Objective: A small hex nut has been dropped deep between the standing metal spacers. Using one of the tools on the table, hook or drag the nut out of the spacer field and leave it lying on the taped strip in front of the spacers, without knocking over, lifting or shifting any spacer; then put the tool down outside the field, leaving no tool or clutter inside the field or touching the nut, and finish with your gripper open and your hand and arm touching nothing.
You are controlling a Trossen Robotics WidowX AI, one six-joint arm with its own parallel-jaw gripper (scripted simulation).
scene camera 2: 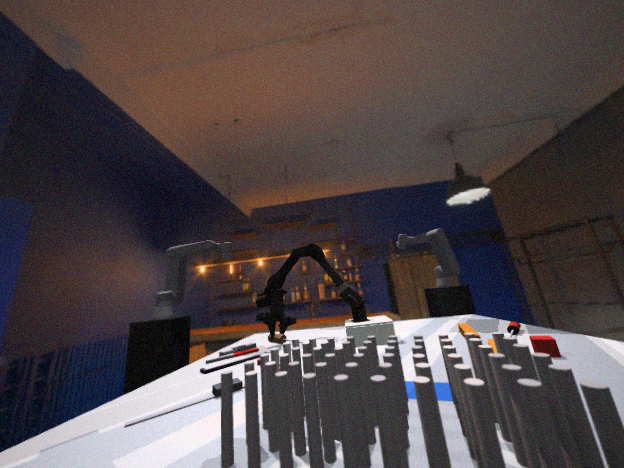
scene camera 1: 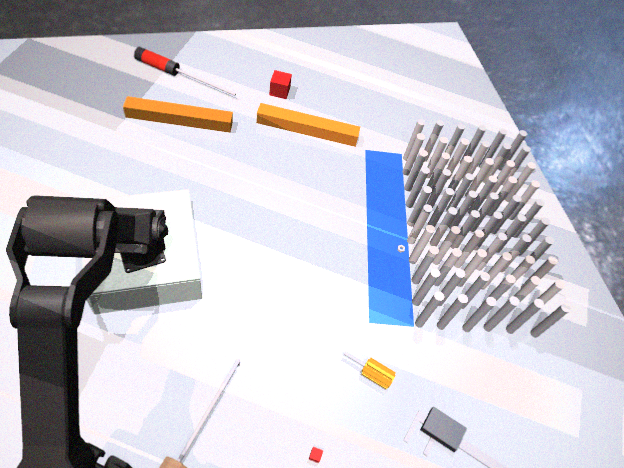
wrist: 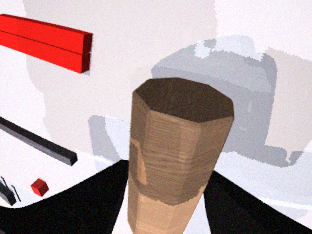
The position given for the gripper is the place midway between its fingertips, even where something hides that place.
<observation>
In view: the gripper (wrist: 167, 173), a red-handled screwdriver (scene camera 1: 141, 54) and a blue taped strip (scene camera 1: 389, 282).
The wrist view does not show the red-handled screwdriver: it is out of frame.
</observation>
